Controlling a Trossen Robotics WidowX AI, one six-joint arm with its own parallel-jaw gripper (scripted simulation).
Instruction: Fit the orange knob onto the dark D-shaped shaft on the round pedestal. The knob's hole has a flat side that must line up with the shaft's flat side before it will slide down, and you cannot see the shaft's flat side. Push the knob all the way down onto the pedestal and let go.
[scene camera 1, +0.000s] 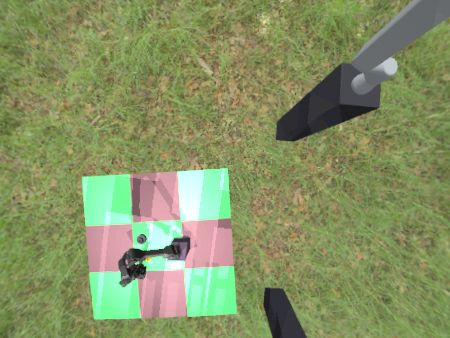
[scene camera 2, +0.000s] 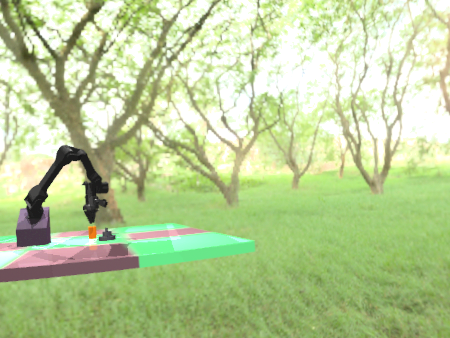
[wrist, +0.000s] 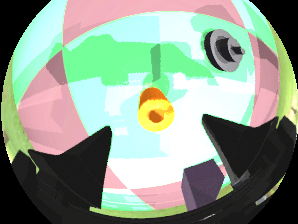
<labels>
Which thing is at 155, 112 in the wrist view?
An orange knob.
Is the gripper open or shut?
Open.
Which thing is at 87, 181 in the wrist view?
The gripper.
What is the gripper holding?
Nothing.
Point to a dark shaft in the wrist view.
224, 52
</labels>
